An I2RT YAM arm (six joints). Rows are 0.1 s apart.
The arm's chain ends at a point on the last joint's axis. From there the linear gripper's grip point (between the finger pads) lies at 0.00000 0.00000 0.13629 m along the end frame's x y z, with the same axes.
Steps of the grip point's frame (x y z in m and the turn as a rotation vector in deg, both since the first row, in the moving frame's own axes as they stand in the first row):
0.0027, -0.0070, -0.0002, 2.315, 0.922, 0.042
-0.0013, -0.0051, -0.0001, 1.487, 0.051, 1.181
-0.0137, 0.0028, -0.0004, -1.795, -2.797, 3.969
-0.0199, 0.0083, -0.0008, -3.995, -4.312, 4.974
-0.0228, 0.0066, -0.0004, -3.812, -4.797, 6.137
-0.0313, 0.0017, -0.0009, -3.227, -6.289, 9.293
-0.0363, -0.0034, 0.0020, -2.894, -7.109, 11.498
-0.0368, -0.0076, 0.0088, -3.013, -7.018, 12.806
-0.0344, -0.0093, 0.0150, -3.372, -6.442, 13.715
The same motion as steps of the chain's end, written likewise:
0.0005, -0.0015, -0.0001, 2.315, 0.922, 0.042
-0.0015, -0.0016, -0.0001, 1.487, 0.051, 1.181
-0.0069, -0.0012, -0.0002, -1.795, -2.797, 3.969
-0.0093, -0.0007, -0.0001, -3.995, -4.312, 4.974
-0.0109, -0.0018, 0.0004, -3.812, -4.797, 6.137
-0.0158, -0.0047, 0.0001, -3.227, -6.289, 9.293
-0.0189, -0.0085, 0.0032, -2.894, -7.109, 11.498
-0.0195, -0.0128, 0.0100, -3.013, -7.018, 12.806
-0.0183, -0.0154, 0.0161, -3.372, -6.442, 13.715

